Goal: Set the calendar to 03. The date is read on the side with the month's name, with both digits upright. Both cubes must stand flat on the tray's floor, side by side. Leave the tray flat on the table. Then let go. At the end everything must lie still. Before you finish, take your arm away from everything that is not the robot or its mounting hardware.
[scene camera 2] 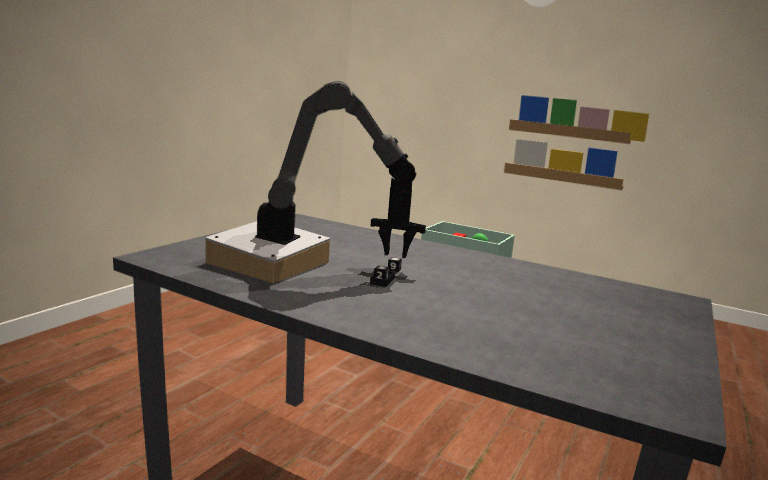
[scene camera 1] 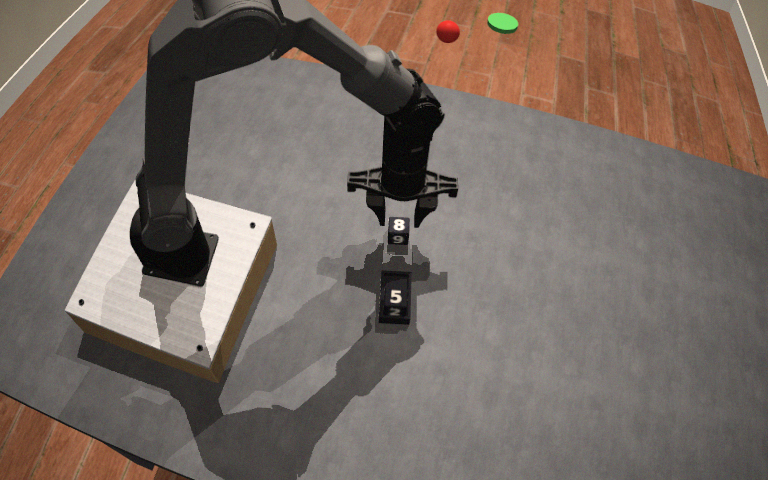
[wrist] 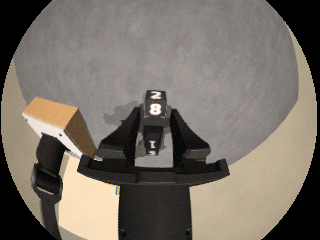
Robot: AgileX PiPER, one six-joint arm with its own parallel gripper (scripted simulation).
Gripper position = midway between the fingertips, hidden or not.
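Observation:
You'd see my gripper (scene camera 1: 399,221) and, in that same view, a dark flat tray (scene camera 1: 400,279). Scene camera 2 has my gripper (scene camera 2: 395,255) as well, and the wrist view gives you the gripper (wrist: 155,113) too.

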